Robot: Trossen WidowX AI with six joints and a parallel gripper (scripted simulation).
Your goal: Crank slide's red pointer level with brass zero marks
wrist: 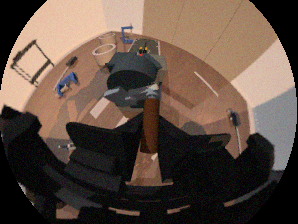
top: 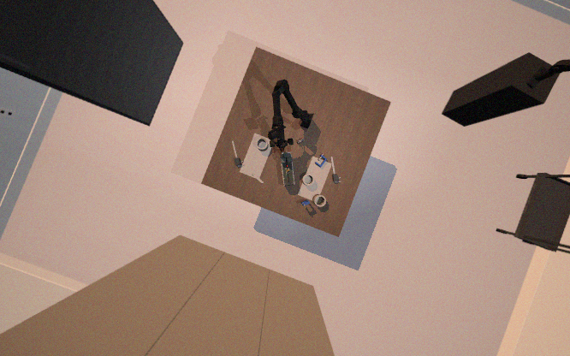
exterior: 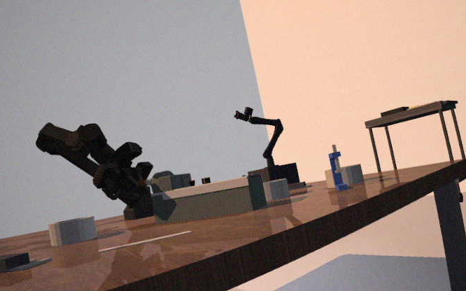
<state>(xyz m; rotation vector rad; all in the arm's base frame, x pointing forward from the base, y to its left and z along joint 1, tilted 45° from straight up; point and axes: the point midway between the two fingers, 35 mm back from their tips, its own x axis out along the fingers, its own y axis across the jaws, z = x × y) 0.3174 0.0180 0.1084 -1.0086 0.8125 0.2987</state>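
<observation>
Now: the red pointer 9 cm to the left of my gripper tip and 9 cm ahead of it. From my gripper tip the other things lie so: crank handle 2 cm above, 1 cm to the right, 1 cm behind; then thin white rod 30 cm ahead, 9 cm to the right, 8 cm below.
</observation>
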